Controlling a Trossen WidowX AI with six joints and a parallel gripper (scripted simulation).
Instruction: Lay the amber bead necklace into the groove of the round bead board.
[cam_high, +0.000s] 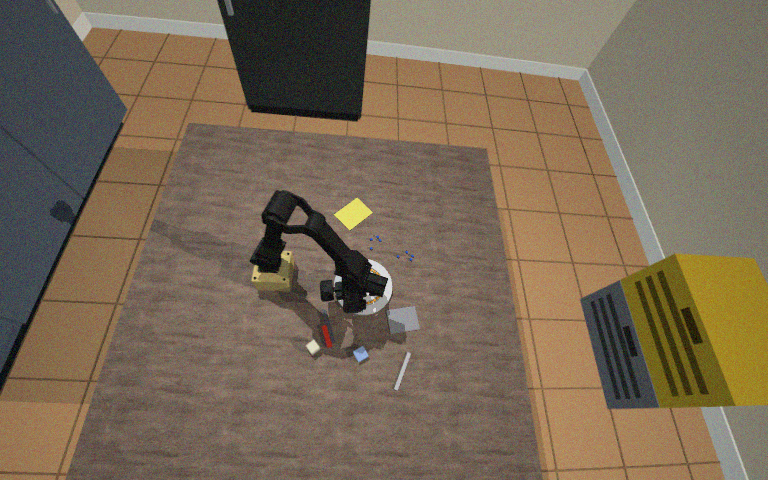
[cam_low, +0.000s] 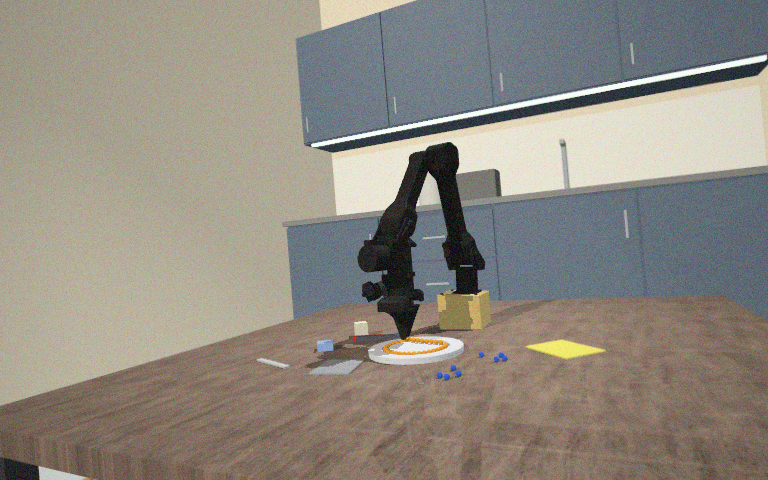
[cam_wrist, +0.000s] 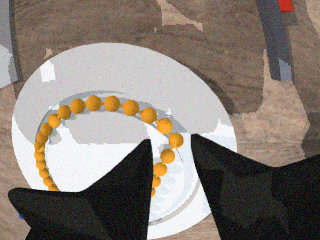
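My gripper tip is 7 cm past the red stick, 11 cm to the left of it and 1 cm above it. Round my gripper tip: cream cube (11 cm behind, 17 cm to the right); light blue cube (4 cm ahead, 18 cm to the right, 1 cm below); grey square tile (18 cm ahead, 7 cm to the right, 2 cm below).
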